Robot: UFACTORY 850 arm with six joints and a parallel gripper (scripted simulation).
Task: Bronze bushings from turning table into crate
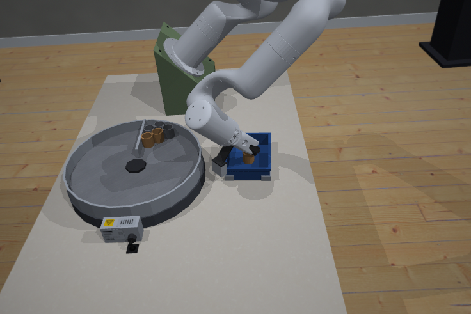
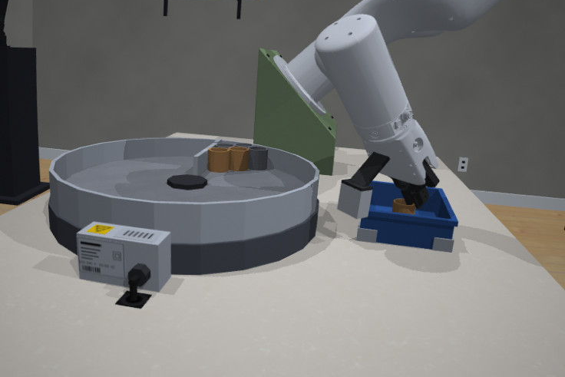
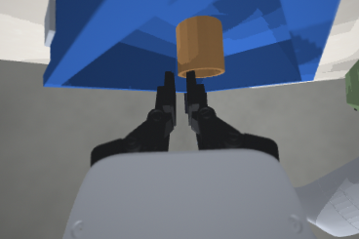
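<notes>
The blue crate lies 1 cm behind my hand, 1 cm to the right of it and 4 cm below it. The rest, counted from my hand: grey turning table: 3 cm ahead, 37 cm to the right, 1 cm below.
</notes>
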